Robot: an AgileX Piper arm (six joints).
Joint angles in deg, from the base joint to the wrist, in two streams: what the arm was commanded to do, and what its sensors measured. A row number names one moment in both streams.
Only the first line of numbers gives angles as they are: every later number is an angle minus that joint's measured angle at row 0.
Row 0, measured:
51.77 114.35 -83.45 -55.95 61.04 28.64
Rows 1 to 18, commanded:
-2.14 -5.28 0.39 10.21 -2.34 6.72
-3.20 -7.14 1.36 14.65 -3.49 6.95
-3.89 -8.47 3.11 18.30 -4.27 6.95
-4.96 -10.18 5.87 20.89 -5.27 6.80
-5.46 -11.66 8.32 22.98 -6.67 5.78
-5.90 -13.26 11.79 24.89 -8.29 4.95
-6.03 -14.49 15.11 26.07 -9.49 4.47
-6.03 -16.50 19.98 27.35 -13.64 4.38
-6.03 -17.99 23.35 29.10 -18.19 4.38
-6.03 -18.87 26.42 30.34 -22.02 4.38
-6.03 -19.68 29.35 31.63 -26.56 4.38
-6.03 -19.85 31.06 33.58 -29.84 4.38
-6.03 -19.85 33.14 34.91 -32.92 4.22
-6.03 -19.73 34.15 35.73 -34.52 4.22
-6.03 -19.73 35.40 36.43 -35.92 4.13
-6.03 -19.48 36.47 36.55 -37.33 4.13
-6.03 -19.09 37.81 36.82 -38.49 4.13
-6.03 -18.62 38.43 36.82 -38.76 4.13
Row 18, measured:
-5.62 -19.23 35.93 36.14 -35.29 4.62
